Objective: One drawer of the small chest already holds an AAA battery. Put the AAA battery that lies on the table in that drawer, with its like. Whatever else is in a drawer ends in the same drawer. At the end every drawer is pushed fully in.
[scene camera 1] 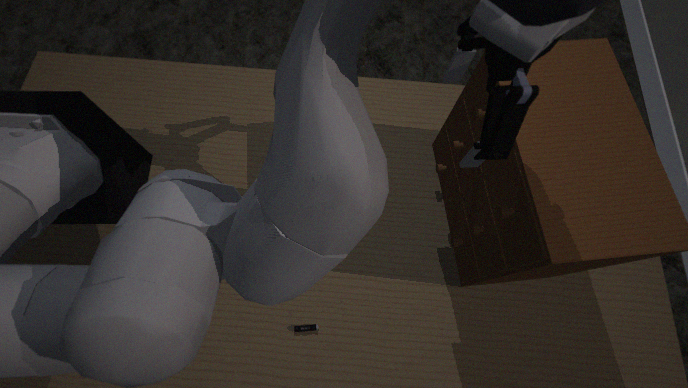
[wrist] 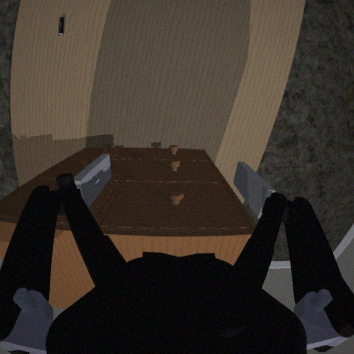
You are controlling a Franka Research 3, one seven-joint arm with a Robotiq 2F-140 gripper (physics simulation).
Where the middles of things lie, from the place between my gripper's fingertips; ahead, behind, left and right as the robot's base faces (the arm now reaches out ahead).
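Scene:
Small brown wooden chest (scene camera 1: 601, 197): 140 mm ahead of my hand, 40 mm to the right of it, 90 mm below it.

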